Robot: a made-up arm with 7 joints.
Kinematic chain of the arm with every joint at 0, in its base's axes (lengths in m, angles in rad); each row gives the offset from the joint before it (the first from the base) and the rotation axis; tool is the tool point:
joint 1: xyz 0 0 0.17 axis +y
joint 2: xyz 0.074 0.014 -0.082 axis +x
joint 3: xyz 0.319 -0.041 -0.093 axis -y
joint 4: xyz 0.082 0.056 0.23 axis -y
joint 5: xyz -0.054 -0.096 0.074 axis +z
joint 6: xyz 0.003 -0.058 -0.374 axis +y
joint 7: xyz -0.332 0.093 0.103 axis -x
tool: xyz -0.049 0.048 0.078
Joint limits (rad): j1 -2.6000..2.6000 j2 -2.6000..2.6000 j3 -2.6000..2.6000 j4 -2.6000..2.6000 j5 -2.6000..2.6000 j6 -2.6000..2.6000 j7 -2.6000..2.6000
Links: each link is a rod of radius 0.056 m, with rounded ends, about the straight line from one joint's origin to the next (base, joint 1, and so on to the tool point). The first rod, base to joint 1, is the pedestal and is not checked.
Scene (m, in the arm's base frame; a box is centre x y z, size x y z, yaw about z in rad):
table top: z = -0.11
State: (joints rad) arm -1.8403 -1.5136 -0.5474 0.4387 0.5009 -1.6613 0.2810
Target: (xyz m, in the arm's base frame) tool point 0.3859 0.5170 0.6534
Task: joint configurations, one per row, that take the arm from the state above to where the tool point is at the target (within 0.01 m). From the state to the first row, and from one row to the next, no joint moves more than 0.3 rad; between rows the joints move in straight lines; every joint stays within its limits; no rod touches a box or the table.
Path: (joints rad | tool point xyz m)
1: -1.7545 -1.6328 -0.7172 0.1485 0.4543 -1.5523 0.2736 | -0.0119 -0.3909 0.1978
2: -1.6687 -1.7521 -0.8871 -0.1417 0.4078 -1.4432 0.2662 | 0.0022 -0.0758 0.0822
3: -1.5829 -1.8713 -1.0569 -0.4320 0.3612 -1.3342 0.2589 | 0.0762 0.2436 0.1489
4: -1.4971 -1.9906 -1.2267 -0.7222 0.3147 -1.2252 0.2515 | 0.2175 0.4625 0.3629
5: -1.4113 -2.1098 -1.3965 -1.0124 0.2681 -1.1162 0.2441 | 0.3859 0.5170 0.6533

